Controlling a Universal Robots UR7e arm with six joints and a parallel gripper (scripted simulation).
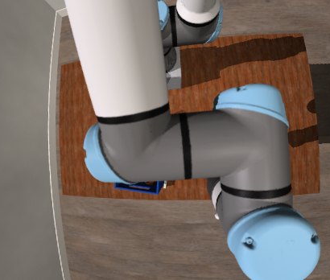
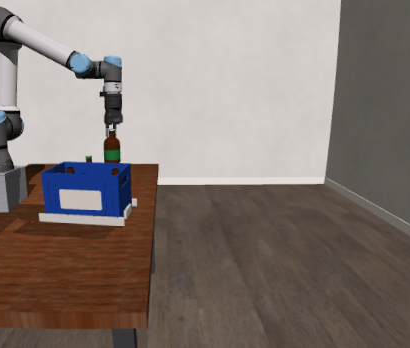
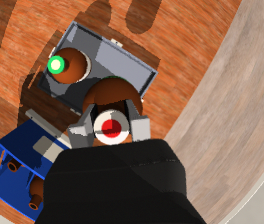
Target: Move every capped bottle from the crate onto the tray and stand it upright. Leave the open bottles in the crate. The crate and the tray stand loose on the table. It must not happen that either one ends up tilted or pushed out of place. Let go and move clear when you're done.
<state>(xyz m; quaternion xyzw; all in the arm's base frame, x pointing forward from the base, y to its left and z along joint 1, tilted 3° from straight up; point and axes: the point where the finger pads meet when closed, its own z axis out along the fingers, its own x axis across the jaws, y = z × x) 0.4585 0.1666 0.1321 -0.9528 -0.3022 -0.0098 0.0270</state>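
The red-capped bottle lies 6 cm below my hand. The rest, counted from my hand: brown bottle: 5 cm ahead, 26 cm to the right, 18 cm below; then green-capped bottle: 11 cm behind, 18 cm below; then dark grey tray: 5 cm behind, 25 cm below.
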